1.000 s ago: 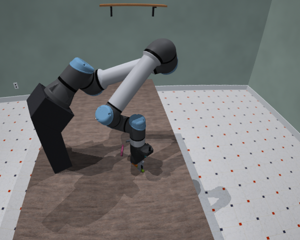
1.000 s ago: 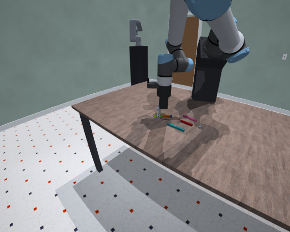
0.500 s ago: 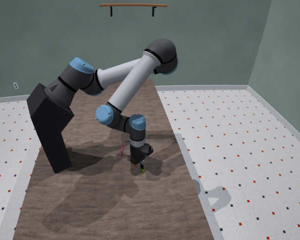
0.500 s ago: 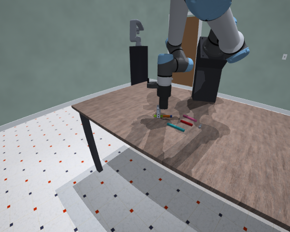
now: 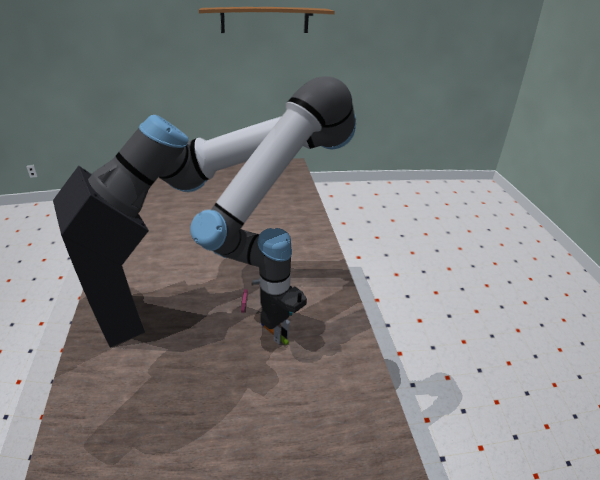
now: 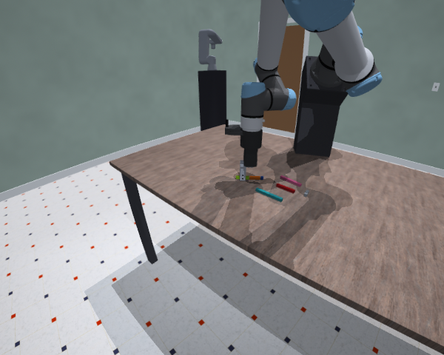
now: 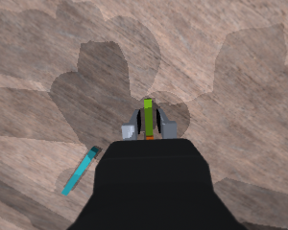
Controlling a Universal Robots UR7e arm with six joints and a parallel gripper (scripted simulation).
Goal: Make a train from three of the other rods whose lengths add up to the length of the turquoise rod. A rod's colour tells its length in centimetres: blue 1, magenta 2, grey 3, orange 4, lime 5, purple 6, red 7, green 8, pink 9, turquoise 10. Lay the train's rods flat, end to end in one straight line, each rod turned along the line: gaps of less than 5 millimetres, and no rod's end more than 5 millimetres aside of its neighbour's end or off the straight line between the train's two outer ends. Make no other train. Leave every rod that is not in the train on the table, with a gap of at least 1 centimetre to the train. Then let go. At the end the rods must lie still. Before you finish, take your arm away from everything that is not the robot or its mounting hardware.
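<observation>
Now: the lime rod 10 mm below my hand. The rest, counted from my hand: blue rod 60 mm to the left, 40 mm behind, 10 mm below; orange rod 40 mm to the left, 30 mm behind, 10 mm below; turquoise rod 130 mm to the left, 50 mm ahead, 10 mm below.
</observation>
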